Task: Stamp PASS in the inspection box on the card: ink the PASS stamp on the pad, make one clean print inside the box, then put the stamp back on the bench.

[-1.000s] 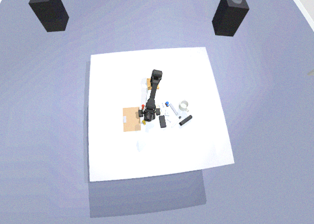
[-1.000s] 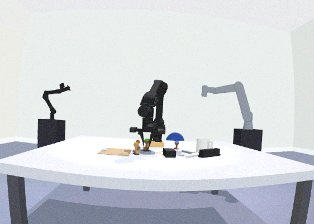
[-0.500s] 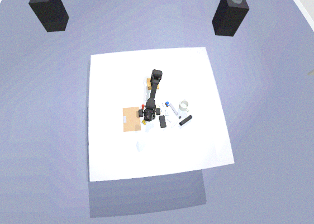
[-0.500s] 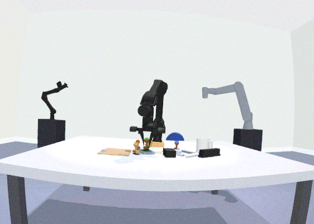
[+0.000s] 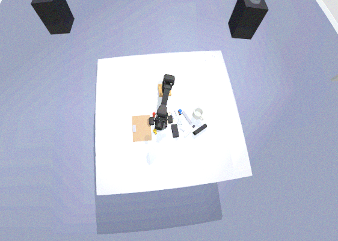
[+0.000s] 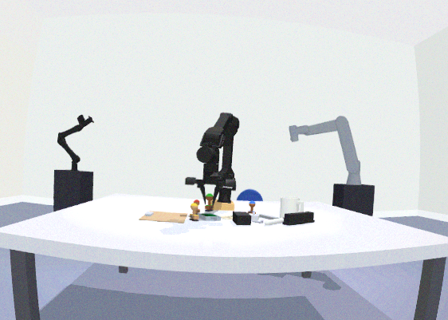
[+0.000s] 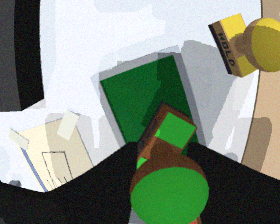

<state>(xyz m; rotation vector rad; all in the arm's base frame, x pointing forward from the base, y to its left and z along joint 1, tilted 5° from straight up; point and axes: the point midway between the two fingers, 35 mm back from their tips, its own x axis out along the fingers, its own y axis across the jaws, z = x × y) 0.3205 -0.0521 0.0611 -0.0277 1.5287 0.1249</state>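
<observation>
My gripper tip is now 5 cm above the green ink pad. Also, from my gripper tip: green-knobbed PASS stamp (right at my gripper tip); then yellow stamp (6 cm ahead, 5 cm to the right, 3 cm below); then red stamp (9 cm behind, 6 cm to the right, 3 cm below).
</observation>
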